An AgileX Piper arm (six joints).
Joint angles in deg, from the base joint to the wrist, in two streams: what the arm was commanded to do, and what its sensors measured. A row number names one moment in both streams.
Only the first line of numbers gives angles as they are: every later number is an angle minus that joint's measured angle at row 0.
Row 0, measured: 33.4 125.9 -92.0 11.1 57.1 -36.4
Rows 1 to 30, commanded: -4.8 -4.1 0.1 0.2 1.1 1.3; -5.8 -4.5 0.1 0.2 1.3 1.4; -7.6 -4.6 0.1 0.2 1.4 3.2; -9.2 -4.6 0.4 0.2 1.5 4.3; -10.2 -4.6 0.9 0.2 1.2 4.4; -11.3 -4.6 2.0 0.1 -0.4 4.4; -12.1 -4.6 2.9 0.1 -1.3 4.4; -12.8 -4.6 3.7 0.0 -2.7 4.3; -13.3 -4.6 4.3 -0.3 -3.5 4.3; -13.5 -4.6 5.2 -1.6 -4.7 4.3; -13.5 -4.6 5.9 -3.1 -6.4 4.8; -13.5 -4.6 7.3 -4.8 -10.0 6.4; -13.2 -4.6 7.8 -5.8 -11.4 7.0; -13.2 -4.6 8.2 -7.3 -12.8 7.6; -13.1 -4.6 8.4 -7.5 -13.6 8.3; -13.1 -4.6 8.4 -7.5 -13.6 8.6; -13.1 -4.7 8.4 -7.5 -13.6 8.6; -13.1 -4.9 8.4 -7.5 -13.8 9.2; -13.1 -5.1 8.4 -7.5 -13.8 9.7; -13.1 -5.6 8.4 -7.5 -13.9 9.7; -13.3 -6.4 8.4 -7.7 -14.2 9.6; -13.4 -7.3 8.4 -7.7 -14.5 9.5; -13.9 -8.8 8.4 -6.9 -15.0 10.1; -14.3 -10.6 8.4 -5.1 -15.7 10.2; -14.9 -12.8 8.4 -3.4 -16.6 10.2; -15.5 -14.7 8.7 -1.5 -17.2 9.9; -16.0 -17.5 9.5 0.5 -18.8 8.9; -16.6 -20.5 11.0 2.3 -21.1 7.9; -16.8 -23.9 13.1 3.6 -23.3 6.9; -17.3 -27.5 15.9 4.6 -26.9 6.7
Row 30, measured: -15.5 -17.0 10.1 -0.4 -18.9 9.1
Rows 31 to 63, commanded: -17.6 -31.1 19.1 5.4 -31.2 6.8; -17.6 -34.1 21.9 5.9 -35.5 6.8; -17.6 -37.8 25.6 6.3 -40.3 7.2; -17.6 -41.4 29.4 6.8 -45.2 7.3; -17.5 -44.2 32.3 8.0 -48.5 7.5; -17.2 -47.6 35.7 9.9 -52.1 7.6; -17.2 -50.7 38.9 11.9 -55.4 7.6; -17.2 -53.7 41.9 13.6 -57.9 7.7; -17.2 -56.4 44.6 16.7 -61.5 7.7; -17.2 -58.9 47.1 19.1 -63.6 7.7; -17.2 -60.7 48.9 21.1 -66.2 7.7; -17.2 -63.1 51.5 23.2 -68.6 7.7; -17.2 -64.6 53.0 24.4 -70.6 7.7; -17.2 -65.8 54.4 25.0 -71.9 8.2; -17.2 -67.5 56.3 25.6 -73.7 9.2; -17.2 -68.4 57.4 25.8 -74.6 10.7; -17.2 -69.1 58.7 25.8 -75.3 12.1; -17.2 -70.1 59.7 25.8 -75.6 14.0; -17.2 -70.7 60.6 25.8 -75.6 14.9; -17.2 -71.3 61.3 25.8 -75.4 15.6; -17.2 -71.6 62.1 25.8 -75.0 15.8; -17.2 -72.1 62.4 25.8 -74.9 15.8; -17.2 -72.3 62.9 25.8 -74.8 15.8; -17.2 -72.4 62.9 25.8 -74.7 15.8; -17.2 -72.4 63.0 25.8 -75.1 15.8; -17.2 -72.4 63.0 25.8 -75.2 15.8; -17.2 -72.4 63.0 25.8 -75.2 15.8; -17.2 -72.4 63.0 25.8 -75.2 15.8; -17.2 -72.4 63.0 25.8 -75.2 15.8; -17.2 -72.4 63.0 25.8 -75.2 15.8; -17.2 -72.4 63.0 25.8 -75.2 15.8; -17.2 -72.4 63.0 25.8 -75.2 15.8; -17.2 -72.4 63.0 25.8 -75.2 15.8
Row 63, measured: -17.2 -72.0 62.7 25.6 -74.6 15.8
